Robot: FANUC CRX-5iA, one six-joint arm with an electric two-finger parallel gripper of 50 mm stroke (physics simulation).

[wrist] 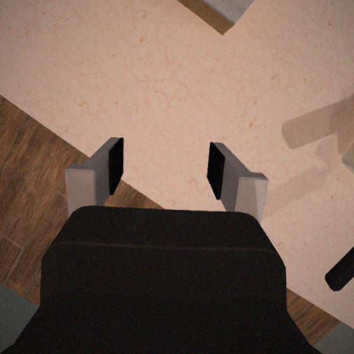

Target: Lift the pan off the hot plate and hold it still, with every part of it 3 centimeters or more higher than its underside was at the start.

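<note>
The black handle (pixel 342 270) of the pan enters at the right edge in the lower part of the wrist view, with its rounded free end toward the gripper. The pan's body is outside the frame. A small pale grey corner (pixel 350 156) at the right edge may be part of the hot plate; too little shows to be sure. My gripper (pixel 165 157) is open and empty, with its two black-padded fingers wide apart above the pale table top. The handle lies to the right of and below the right finger in the view, apart from it.
The pale speckled table top (pixel 175 85) has an edge running diagonally from upper left to lower right. Beyond it is a brown wood floor (pixel 35 145) with grey-green areas. A box-like object (pixel 220 15) with a grey top and brown side is at the top edge. Shadows fall at the right.
</note>
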